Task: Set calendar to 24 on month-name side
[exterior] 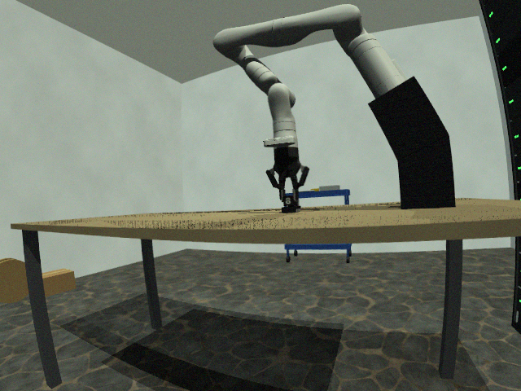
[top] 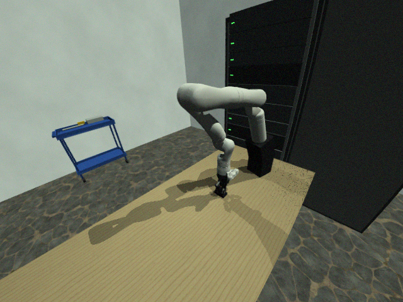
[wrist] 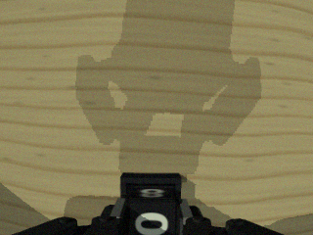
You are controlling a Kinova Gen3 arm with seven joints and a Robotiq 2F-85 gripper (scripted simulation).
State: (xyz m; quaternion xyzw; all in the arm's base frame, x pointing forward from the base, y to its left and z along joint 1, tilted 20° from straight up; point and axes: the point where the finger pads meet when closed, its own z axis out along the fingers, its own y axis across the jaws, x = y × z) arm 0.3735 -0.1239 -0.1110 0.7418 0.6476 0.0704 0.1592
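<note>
The black cube is 20 mm below my hand. Round my hand: black tray (40 mm below, 20 mm to the right); then black date cube (30 mm to the right, 30 mm below, 10 mm behind).
</note>
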